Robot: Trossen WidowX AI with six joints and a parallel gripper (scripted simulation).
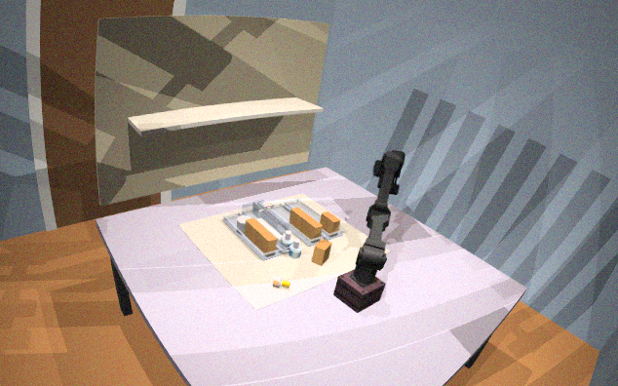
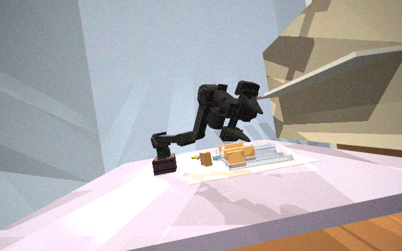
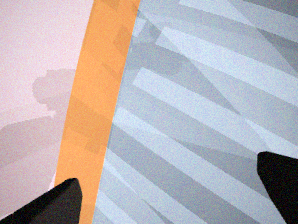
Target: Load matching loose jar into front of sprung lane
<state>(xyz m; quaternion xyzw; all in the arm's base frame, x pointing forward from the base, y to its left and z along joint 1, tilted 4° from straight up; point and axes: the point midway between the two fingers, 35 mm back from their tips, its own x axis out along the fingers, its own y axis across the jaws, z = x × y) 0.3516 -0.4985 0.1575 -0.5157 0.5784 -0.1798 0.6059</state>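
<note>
The box lies 51 cm to the left of my gripper tip, 15 cm below it and 13 cm behind it.
</note>
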